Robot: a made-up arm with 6 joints.
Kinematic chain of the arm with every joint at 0, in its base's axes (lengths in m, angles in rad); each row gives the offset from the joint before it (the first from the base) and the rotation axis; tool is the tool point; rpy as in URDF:
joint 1: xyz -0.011 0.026 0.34 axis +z
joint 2: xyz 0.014 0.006 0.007 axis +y
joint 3: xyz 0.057 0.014 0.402 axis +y
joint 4: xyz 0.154 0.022 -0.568 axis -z
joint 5: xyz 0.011 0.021 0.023 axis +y
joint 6: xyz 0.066 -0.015 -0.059 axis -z
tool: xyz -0.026 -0.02 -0.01 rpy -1.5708 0 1.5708
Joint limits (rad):
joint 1: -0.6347..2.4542
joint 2: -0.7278..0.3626
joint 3: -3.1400..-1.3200
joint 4: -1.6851..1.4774
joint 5: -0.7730..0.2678
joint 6: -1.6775..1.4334
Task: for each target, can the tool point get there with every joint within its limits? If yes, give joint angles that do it. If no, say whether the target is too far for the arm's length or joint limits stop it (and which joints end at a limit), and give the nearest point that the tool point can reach.
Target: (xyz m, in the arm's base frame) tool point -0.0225 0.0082 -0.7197
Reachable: no: joint limits stop it (at a limit: joint 1, joint 2, joint 3, joint 4, joint 6) | nearest point -0.6727 0.4219 0.4560 | short by 1.406 m
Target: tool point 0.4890 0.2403 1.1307
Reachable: yes | joints 0.2903 -0.1881 -1.6379 -0.6159 0.1402 -1.0840
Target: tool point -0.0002 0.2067 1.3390
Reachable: yes | joints 1.4669 -0.2024 -2.2075 0.0888 -0.6618 -0.6210
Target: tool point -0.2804 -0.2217 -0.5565
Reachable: no: joint limits stop it (at a limit: joint 1, joint 2, joint 3, joint 4, joint 5, joint 6) | nearest point -0.6623 0.3953 0.4716 | short by 1.258 m
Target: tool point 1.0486 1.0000 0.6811
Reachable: no: too far | nearest point 0.6427 0.6269 0.6908 | short by 0.551 m
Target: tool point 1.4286 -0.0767 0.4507
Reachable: no: too far | nearest point 0.8611 -0.0362 0.5670 | short by 0.581 m
